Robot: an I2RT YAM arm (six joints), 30 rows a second.
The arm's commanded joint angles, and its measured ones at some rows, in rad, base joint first. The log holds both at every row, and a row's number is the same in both.
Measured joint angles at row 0:
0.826 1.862 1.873 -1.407 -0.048 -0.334
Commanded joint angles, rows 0 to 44:
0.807 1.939 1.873 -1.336 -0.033 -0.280
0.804 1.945 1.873 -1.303 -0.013 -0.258
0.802 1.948 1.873 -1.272 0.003 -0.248
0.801 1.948 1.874 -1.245 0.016 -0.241
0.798 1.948 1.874 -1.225 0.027 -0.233
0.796 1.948 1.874 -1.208 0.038 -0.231
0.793 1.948 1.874 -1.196 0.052 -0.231
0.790 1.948 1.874 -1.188 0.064 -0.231
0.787 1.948 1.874 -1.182 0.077 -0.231
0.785 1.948 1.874 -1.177 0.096 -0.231
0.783 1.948 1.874 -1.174 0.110 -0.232
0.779 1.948 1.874 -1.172 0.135 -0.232
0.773 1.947 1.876 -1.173 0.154 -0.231
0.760 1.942 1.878 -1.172 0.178 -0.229
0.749 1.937 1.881 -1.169 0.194 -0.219
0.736 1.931 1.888 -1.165 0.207 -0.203
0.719 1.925 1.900 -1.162 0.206 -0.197
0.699 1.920 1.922 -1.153 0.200 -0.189
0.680 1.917 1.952 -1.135 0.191 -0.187
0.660 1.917 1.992 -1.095 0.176 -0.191
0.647 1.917 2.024 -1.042 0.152 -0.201
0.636 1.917 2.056 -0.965 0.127 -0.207
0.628 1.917 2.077 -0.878 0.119 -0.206
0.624 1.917 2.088 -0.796 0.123 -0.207
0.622 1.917 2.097 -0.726 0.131 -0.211
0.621 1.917 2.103 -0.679 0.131 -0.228
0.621 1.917 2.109 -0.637 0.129 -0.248
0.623 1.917 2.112 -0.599 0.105 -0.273
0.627 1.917 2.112 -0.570 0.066 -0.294
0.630 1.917 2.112 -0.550 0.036 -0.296
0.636 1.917 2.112 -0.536 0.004 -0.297
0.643 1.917 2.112 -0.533 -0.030 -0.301
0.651 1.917 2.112 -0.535 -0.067 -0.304
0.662 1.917 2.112 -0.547 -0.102 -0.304
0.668 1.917 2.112 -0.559 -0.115 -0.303
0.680 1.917 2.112 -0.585 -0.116 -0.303
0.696 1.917 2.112 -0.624 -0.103 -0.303
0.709 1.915 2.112 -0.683 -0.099 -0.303
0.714 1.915 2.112 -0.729 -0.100 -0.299
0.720 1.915 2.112 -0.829 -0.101 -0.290
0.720 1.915 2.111 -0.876 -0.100 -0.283
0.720 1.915 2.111 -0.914 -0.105 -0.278
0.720 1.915 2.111 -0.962 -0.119 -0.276
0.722 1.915 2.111 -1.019 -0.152 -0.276
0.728 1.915 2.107 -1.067 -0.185 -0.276
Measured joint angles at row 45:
0.722 1.945 2.090 -0.993 -0.100 -0.288
